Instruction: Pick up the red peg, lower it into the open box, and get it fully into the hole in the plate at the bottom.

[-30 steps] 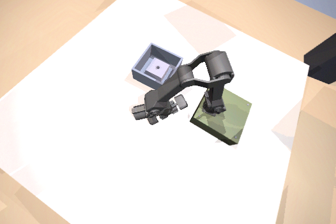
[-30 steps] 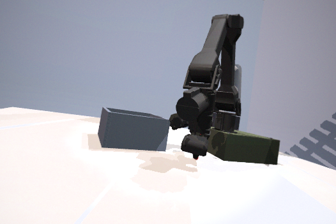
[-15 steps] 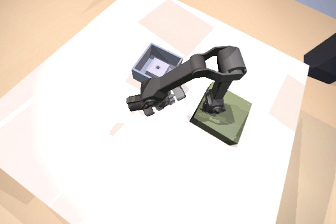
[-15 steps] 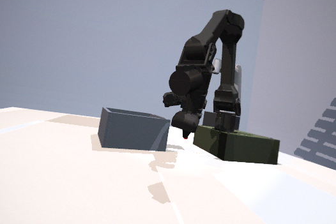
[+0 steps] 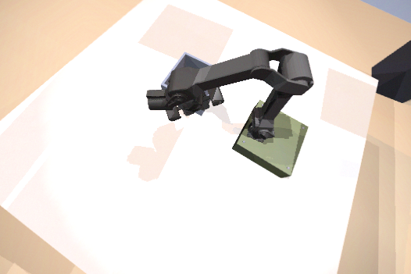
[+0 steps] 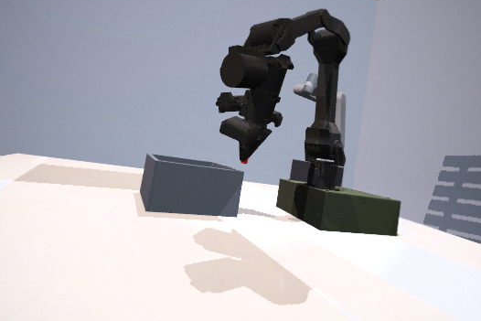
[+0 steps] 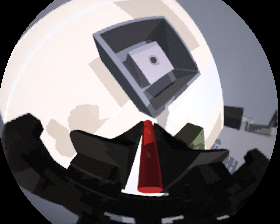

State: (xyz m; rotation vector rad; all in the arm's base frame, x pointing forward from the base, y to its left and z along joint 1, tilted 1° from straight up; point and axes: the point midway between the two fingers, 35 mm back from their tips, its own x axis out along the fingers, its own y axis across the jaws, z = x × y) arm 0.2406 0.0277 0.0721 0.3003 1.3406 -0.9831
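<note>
My gripper tip is now 3 cm below the red peg and 1 cm to the right of it. The rest, counted from my gripper tip: grey box 12 cm to the right, 10 cm below, 7 cm ahead; then plate 12 cm to the right, 8 cm below, 7 cm ahead.
</note>
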